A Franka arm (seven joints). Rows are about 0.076 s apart.
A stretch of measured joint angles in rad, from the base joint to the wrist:
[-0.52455, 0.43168, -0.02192, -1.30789, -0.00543, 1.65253, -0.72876]
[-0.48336, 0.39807, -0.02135, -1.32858, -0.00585, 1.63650, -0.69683]
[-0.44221, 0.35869, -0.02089, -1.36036, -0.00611, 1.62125, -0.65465]
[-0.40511, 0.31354, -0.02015, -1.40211, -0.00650, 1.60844, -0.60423]
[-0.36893, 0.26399, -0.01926, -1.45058, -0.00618, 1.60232, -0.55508]
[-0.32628, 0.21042, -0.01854, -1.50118, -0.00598, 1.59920, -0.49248]
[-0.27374, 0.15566, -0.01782, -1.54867, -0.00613, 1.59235, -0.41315]
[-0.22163, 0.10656, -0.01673, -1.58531, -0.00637, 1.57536, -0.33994]
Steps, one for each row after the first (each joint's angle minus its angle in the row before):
[0.04119, -0.03361, 0.00057, -0.02069, -0.00042, -0.01603, 0.03193]
[0.04115, -0.03938, 0.00046, -0.03178, -0.00026, -0.01525, 0.04218]
[0.03710, -0.04515, 0.00074, -0.04175, -0.00039, -0.01281, 0.05042]
[0.03618, -0.04955, 0.00089, -0.04847, 0.00032, -0.00612, 0.04915]
[0.04265, -0.05357, 0.00072, -0.05060, 0.00020, -0.00312, 0.06260]
[0.05254, -0.05476, 0.00072, -0.04749, -0.00015, -0.00685, 0.07933]
[0.05211, -0.04910, 0.00109, -0.03664, -0.00024, -0.01699, 0.07321]

